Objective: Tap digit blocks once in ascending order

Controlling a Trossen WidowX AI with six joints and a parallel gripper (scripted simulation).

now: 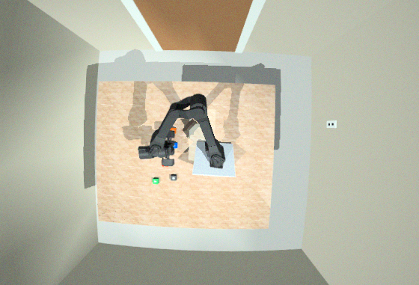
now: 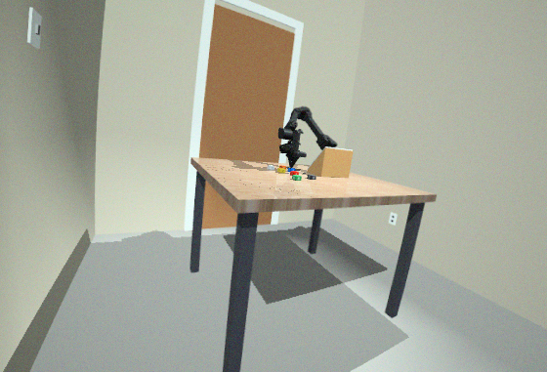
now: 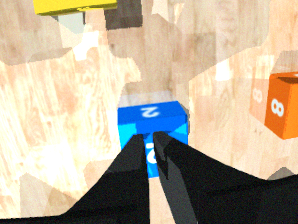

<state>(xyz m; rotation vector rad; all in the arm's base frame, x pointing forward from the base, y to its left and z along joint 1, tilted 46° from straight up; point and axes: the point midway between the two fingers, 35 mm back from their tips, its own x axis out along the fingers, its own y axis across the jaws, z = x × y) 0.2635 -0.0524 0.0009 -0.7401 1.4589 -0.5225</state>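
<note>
Right now the blue block is 1 cm below my gripper tip and 1 cm behind it. Also, from my gripper tip: red block (11 cm to the left, 3 cm ahead, 1 cm below); then yellow block (7 cm ahead, 3 cm to the left, 1 cm below); then orange block (9 cm to the right, 1 cm below, 1 cm ahead).
</note>
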